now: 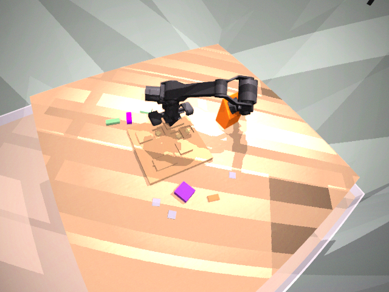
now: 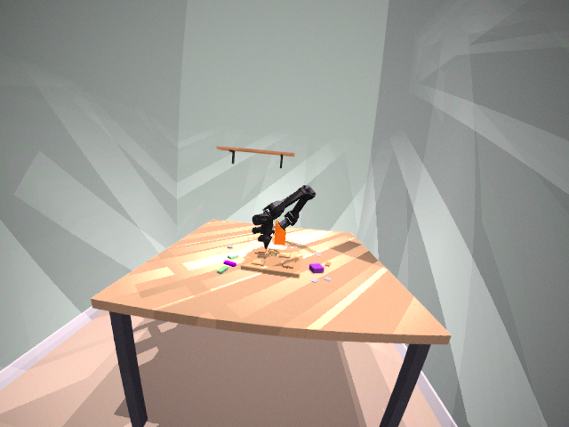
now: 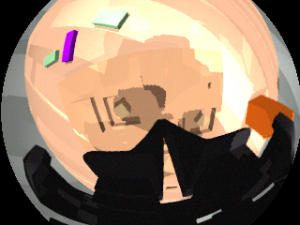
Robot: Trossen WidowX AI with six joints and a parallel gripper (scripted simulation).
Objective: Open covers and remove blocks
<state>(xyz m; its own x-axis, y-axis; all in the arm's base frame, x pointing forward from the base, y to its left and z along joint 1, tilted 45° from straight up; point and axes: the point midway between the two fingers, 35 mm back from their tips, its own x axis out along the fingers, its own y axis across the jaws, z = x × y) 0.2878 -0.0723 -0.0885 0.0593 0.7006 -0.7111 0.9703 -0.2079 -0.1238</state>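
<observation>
The tan puzzle board is 50 mm to the left of my gripper tip, 40 mm ahead of it and 30 mm below it. Round my gripper tip: orange block 360 mm to the left, 60 mm ahead, 50 mm below; then purple block 190 mm to the right, 110 mm ahead, 50 mm below; then mint-green block 210 mm to the right, 180 mm ahead, 50 mm below.
</observation>
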